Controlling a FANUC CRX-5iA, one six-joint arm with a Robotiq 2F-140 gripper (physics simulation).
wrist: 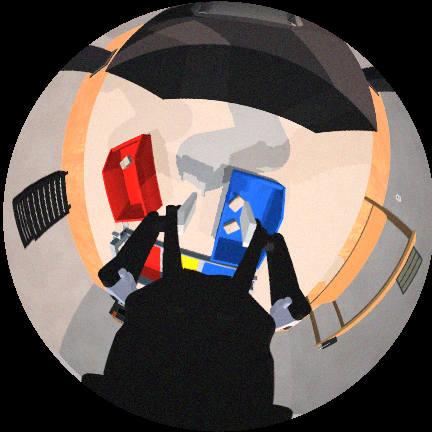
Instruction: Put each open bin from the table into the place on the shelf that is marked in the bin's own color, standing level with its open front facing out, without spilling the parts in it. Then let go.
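Places are measured from the arm's base along level axes (x ahead, y left, z up), in metres.
Pixels of known places: gripper, fingertip midpoint: [218,205].
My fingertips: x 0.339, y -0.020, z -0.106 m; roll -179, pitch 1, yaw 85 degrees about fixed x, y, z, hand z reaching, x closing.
Note:
Ahead of a thing's pixels: the offset from my fingertips to its top centre. "spot": to the spot under its first point. Level surfaces: height alone.
The blue bin {spot: dx +0.002, dy +0.096, dz -0.084 m} [267,197] is right of the view's middle, with two pale parts {spot: dx +0.018, dy +0.031, dz -0.069 m} [236,203] {spot: dx +0.071, dy +0.027, dz -0.069 m} [231,226] in it. The red bin {spot: dx -0.009, dy -0.221, dz -0.084 m} [131,182] is at the left, with a pale part {dx -0.062, dy -0.232, dz -0.069 m} [125,161] in it. My gripper [218,205] is partly open, with nothing between its fingers. Its right fingertip overlaps the blue bin in view; whether they touch I cannot tell. Its left fingertip is between the two bins. Below show the shelf's red mark {spot: dx +0.235, dy -0.186, dz -0.080 m} [154,262], yellow mark {spot: dx +0.204, dy -0.068, dz -0.080 m} [190,262] and blue mark {spot: dx +0.221, dy +0.010, dz -0.080 m} [218,270], partly hidden by my gripper and the blue bin.
The pale table top {dz -0.087 m} [325,185] has an orange wood edge [75,200]. A large dark body [240,70] spans the top of the view. A black slatted grille [42,205] is beyond the left edge, and a wooden frame [364,317] is beyond the right edge.

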